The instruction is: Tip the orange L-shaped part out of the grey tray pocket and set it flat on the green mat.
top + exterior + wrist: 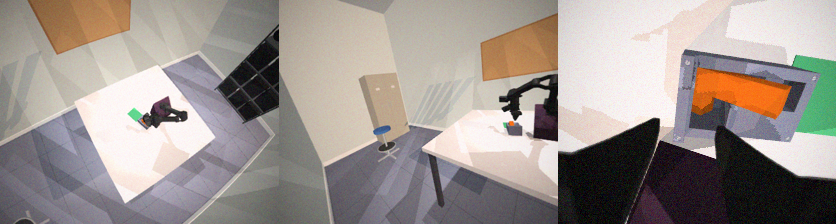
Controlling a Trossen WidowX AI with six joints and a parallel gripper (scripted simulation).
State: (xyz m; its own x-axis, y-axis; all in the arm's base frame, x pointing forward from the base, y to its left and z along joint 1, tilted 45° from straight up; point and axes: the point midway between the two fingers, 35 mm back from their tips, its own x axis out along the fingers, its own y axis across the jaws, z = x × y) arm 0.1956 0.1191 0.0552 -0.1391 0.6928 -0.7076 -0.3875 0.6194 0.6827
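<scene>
Right now the orange l-shaped part is 10 mm ahead of my gripper tip, 40 mm to the right of it and 100 mm below it. Round my gripper tip: green mat (80 mm ahead, 200 mm to the right, 160 mm below).
</scene>
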